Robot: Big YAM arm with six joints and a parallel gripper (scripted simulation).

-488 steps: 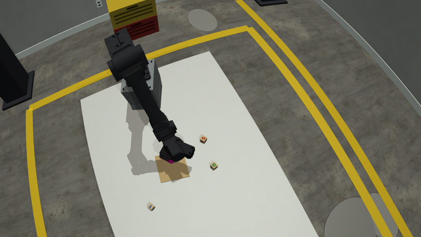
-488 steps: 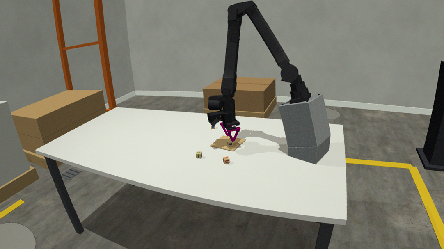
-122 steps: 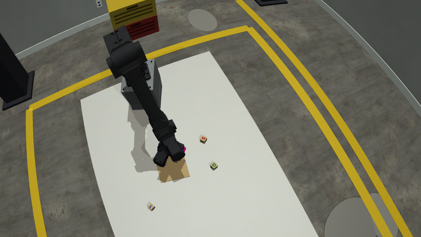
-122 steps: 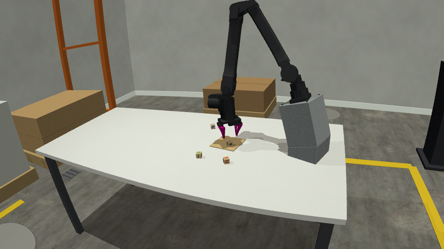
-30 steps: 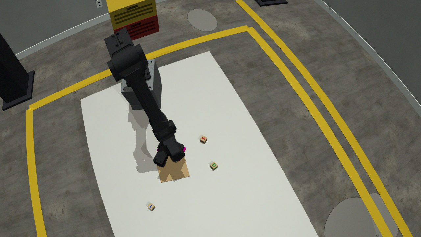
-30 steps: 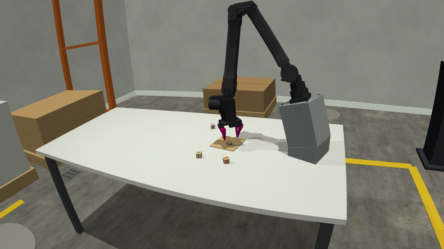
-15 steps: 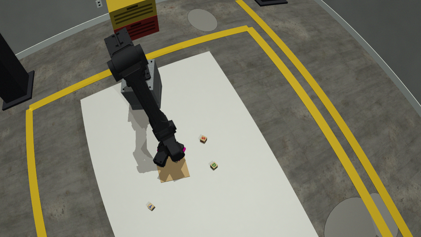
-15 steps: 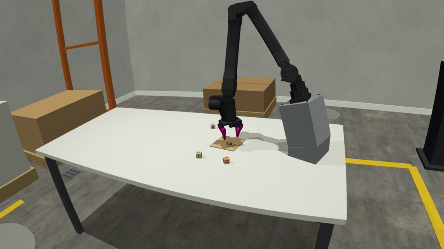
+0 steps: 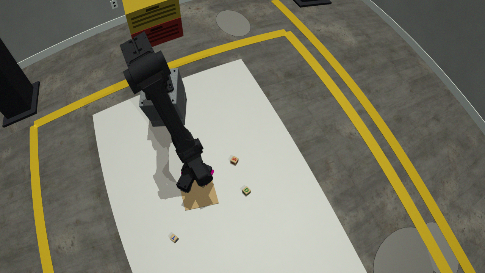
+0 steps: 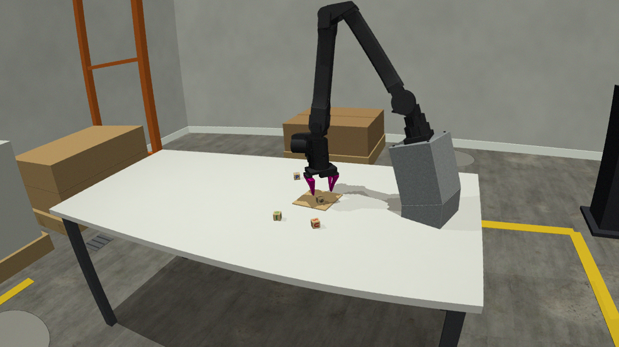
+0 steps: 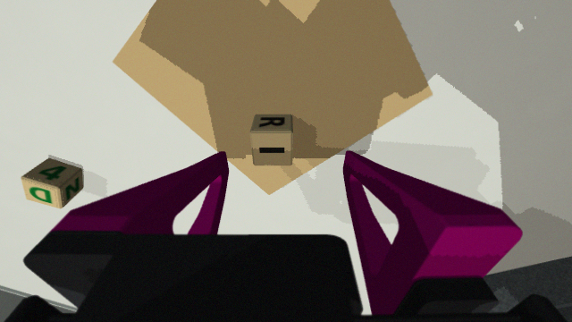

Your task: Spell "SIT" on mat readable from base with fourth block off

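Right now my hand is 3 cm above the I block, 1 cm to the right of it and 1 cm short of it. From my hand the other things lie so: S block: 17 cm to the left, 5 cm behind, 4 cm below; then D block: 16 cm to the left, 10 cm ahead, 4 cm below; then tan mat: 5 cm below, 3 cm ahead, 2 cm to the right.
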